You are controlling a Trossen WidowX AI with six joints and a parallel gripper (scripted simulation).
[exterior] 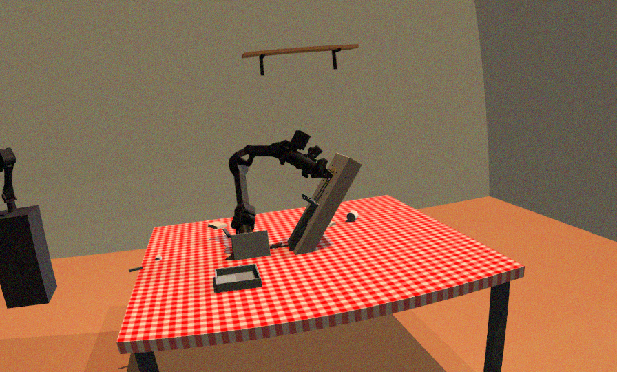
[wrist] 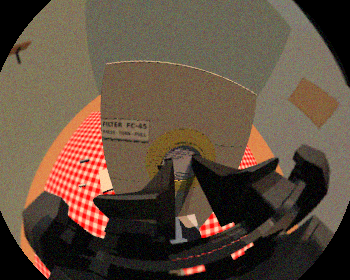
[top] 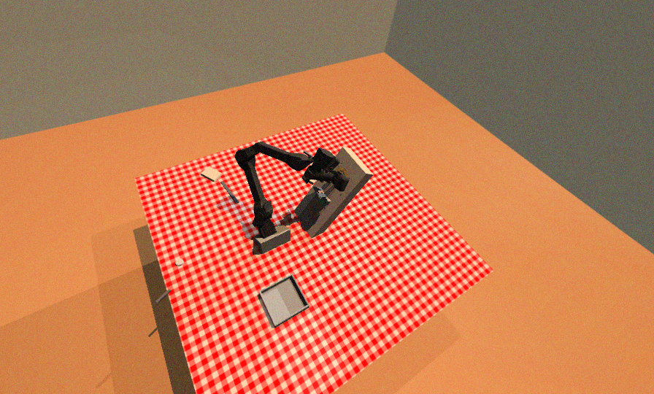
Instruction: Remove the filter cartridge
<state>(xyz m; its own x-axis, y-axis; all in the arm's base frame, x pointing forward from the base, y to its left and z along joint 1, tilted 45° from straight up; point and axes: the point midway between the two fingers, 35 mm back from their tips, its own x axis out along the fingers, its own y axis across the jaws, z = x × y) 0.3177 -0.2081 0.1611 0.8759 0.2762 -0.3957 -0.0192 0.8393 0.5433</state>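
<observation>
The service panel lies 80 mm below my gripper tip and 40 mm behind it. Also, from my gripper tip: grey tray 460 mm behind, 250 mm below, 240 mm to the right; round filter cartridge 10 mm below, 10 mm ahead.
</observation>
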